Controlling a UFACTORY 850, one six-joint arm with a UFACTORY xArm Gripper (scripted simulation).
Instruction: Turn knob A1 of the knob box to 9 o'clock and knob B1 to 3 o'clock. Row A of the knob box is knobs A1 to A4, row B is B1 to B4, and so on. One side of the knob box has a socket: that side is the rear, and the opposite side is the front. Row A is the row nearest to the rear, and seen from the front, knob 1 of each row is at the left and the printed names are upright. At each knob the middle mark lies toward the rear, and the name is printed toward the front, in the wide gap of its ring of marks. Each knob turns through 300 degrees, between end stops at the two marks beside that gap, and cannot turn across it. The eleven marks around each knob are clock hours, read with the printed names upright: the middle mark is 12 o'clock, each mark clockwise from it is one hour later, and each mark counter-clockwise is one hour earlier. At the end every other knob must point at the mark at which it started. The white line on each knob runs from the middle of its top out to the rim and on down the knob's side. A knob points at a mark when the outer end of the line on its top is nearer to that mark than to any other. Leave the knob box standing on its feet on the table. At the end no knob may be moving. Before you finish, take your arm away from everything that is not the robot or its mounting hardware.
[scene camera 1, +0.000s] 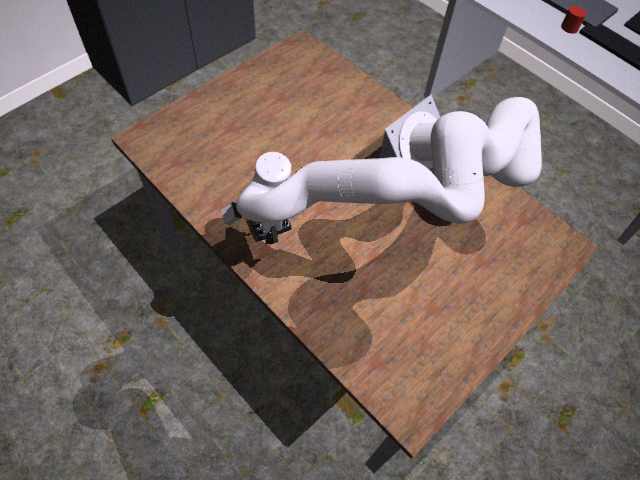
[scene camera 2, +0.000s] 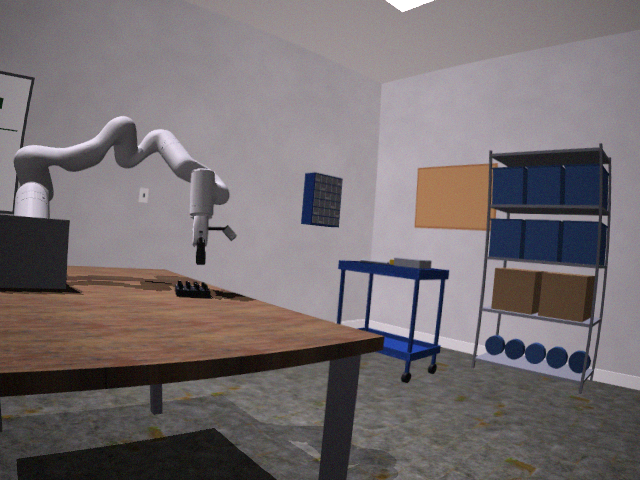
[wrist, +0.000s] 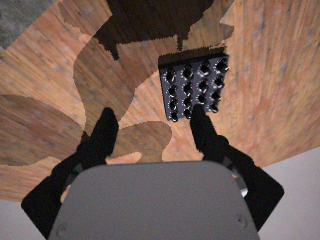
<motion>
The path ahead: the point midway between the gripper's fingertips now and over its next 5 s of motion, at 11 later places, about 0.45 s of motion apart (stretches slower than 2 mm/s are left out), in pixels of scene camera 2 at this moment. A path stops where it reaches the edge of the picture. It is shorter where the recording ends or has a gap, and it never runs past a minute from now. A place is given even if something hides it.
My gripper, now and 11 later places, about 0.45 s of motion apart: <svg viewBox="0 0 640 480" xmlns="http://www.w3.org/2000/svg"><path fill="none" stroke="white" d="M200 264L193 269L191 270L186 270L179 270L176 269L180 269L188 267L195 266L202 265L203 267L203 269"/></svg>
</motion>
